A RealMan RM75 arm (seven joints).
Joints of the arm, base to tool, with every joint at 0 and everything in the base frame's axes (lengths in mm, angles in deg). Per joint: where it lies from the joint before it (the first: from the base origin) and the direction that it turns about. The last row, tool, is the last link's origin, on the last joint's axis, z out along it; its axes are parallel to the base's.
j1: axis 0 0 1 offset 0 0 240.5
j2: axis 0 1 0 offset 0 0 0
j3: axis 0 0 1 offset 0 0 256
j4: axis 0 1 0 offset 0 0 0
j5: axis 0 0 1 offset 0 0 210
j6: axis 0 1 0 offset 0 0 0
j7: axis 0 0 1 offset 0 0 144
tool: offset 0 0 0
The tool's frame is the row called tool.
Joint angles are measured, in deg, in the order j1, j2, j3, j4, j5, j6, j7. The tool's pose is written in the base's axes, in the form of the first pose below.
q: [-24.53, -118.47, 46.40, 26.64, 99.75, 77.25, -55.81]
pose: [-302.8, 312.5, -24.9, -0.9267, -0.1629, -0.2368, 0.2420]
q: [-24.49, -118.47, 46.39, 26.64, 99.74, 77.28, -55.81]
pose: [-303.0, 312.3, -24.9, -0.9266, -0.1632, -0.2370, 0.2420]
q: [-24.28, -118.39, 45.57, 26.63, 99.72, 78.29, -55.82]
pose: [-303.2, 310.8, -22.4, -0.9243, -0.1643, -0.2444, 0.2426]
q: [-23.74, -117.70, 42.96, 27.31, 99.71, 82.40, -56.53]
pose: [-302.2, 307.7, -8.9, -0.9177, -0.1620, -0.2700, 0.2424]
